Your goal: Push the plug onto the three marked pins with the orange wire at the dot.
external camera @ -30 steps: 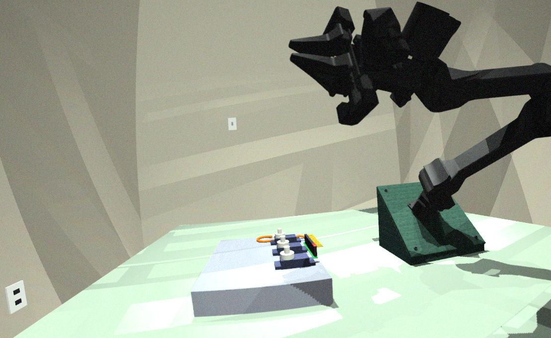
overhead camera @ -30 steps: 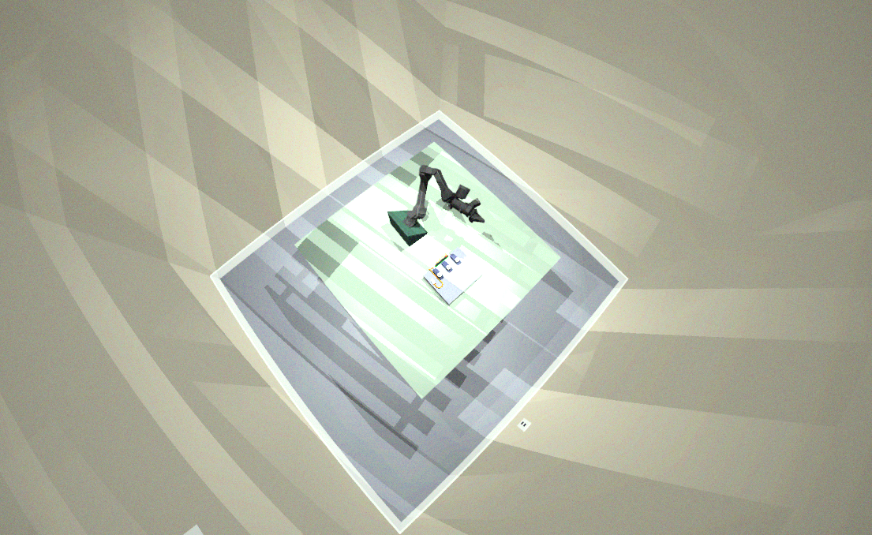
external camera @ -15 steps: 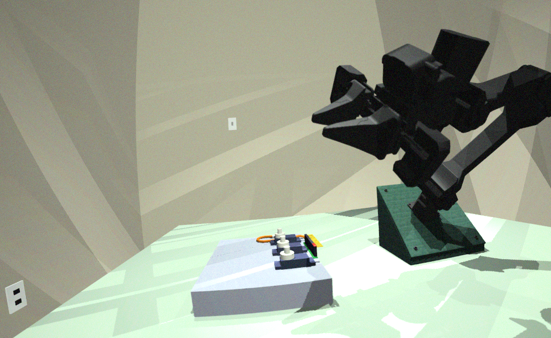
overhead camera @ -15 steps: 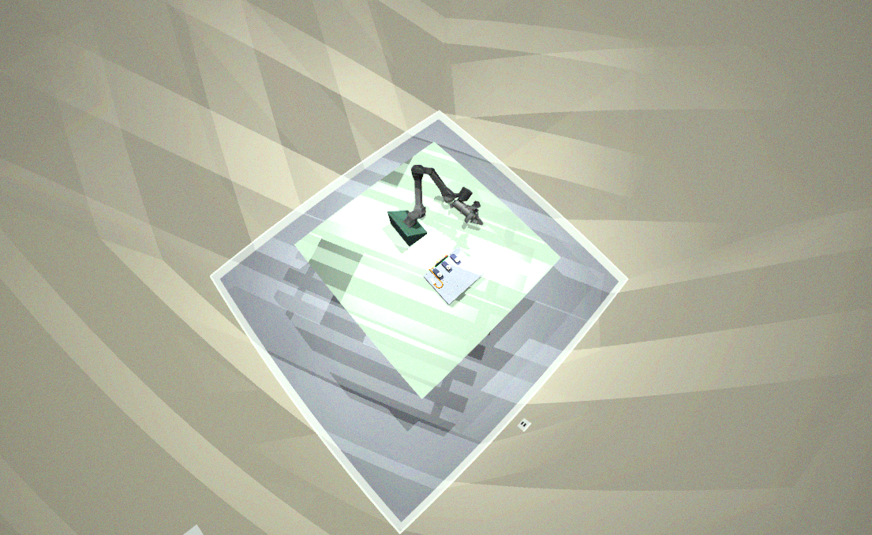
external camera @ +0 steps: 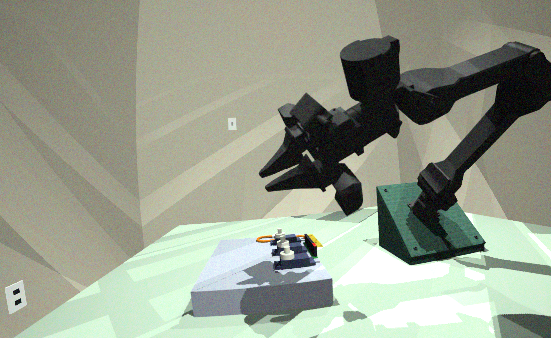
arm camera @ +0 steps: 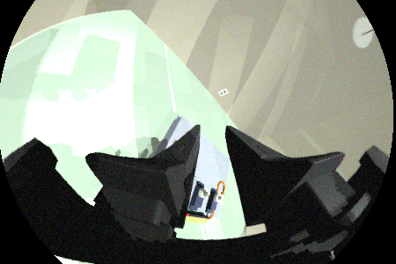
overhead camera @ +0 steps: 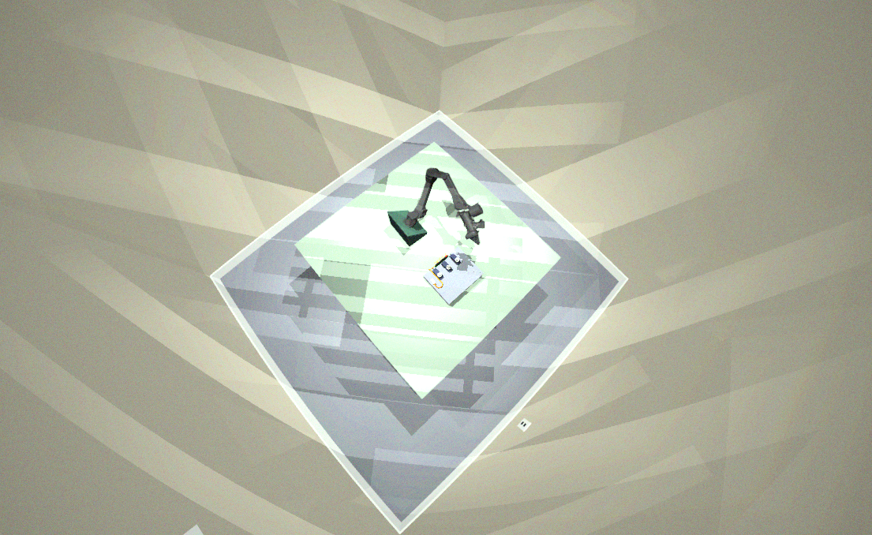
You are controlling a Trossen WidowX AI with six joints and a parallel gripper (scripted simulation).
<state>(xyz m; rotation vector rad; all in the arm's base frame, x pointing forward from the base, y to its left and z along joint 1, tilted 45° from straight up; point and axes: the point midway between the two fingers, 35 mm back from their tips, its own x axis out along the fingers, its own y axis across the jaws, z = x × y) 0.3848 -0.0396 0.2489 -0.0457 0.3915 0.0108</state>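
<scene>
My gripper tip is now 12 cm past the red band, 13 cm to the left of it and 15 cm above it. From my gripper tip the other things lie so: black pin strip (13 cm behind, 18 cm to the right, 16 cm below); then grey holder (3 cm ahead, 20 cm to the right, 20 cm below).
</scene>
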